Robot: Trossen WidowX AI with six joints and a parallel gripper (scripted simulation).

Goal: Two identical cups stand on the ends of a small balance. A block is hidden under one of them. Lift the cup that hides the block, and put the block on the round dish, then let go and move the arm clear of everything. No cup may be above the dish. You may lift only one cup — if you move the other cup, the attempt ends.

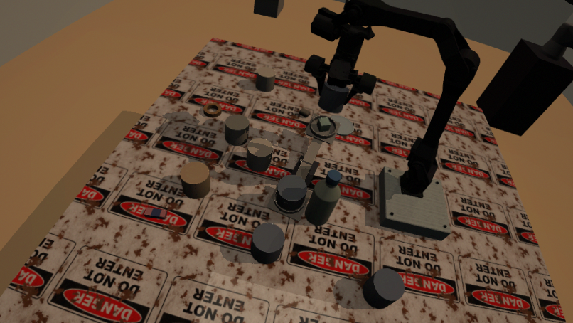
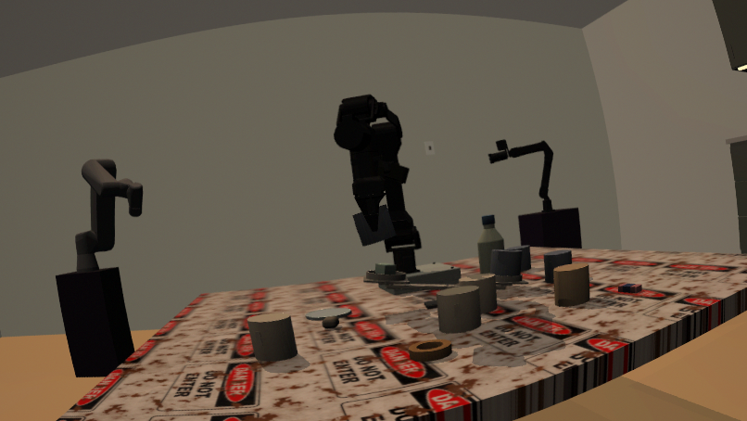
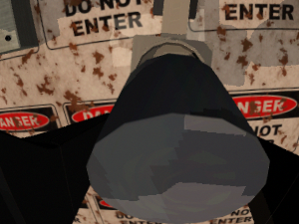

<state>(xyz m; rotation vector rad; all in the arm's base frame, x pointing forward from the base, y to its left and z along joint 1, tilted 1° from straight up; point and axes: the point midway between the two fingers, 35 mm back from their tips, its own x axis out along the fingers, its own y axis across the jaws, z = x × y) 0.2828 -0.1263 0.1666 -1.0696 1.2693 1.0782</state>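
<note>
My gripper tip is now 8 cm above the green block and 1 cm to the right of it. From my gripper tip the other things lie so: round grey dish (17 cm below, 11 cm to the right, 6 cm behind); then small dark lump (16 cm below, 12 cm to the right, 7 cm ahead); then green bottle (27 cm to the left, 6 cm below, 3 cm behind).
</note>
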